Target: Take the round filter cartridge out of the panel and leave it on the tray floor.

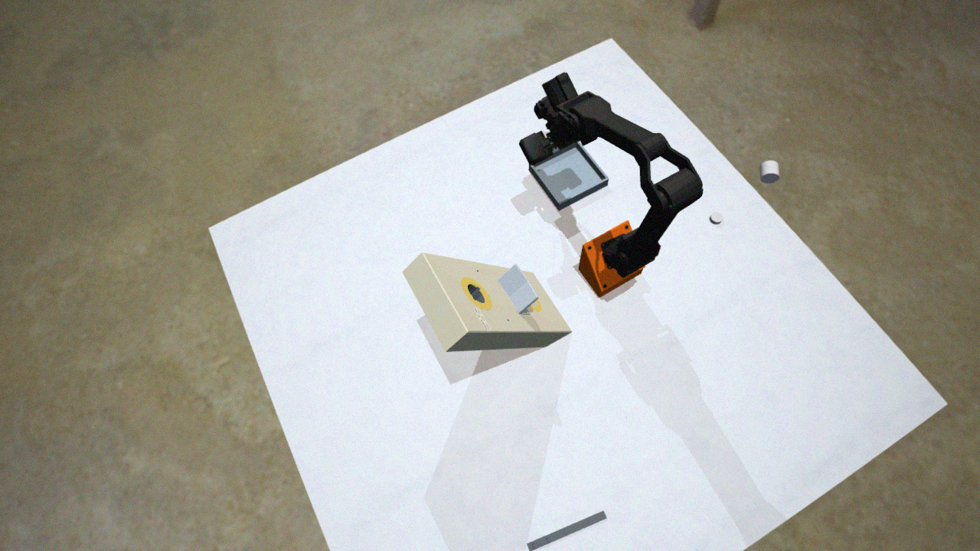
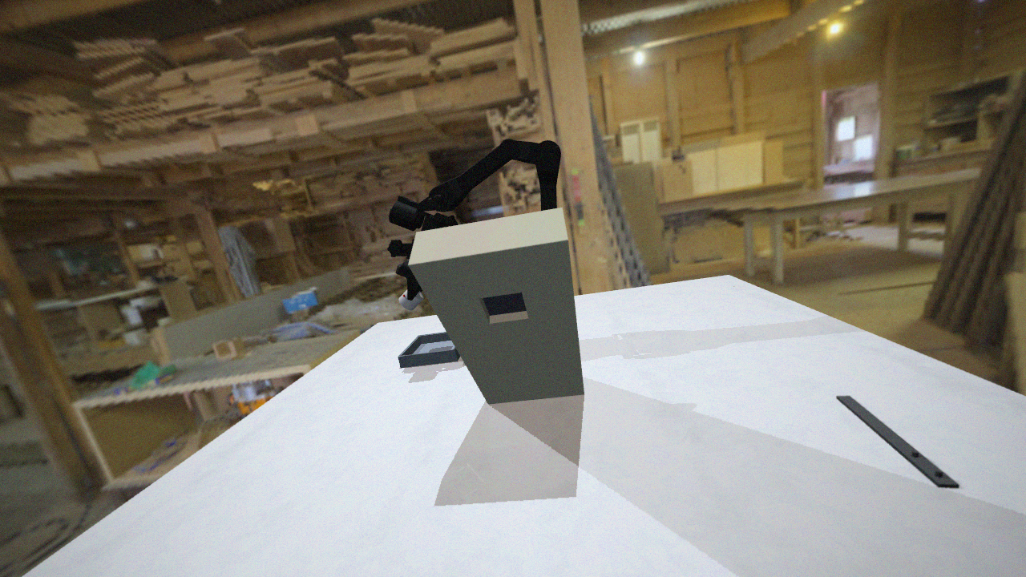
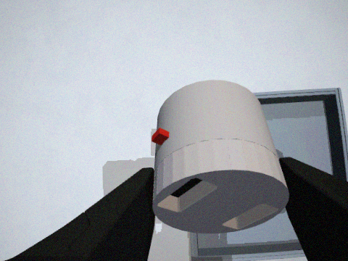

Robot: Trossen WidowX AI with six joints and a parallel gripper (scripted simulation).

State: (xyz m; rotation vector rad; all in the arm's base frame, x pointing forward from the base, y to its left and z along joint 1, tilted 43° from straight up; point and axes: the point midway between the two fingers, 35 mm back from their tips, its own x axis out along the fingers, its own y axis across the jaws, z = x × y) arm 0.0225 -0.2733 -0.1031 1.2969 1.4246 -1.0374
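Right now my gripper tip is 17 cm above the grey-blue tray and 6 cm past it. Also, from my gripper tip: beige service panel 30 cm to the left, 30 cm ahead; then small white cylinder 32 cm behind, 29 cm to the left, 17 cm below; then round pale filter cartridge right at my gripper tip.
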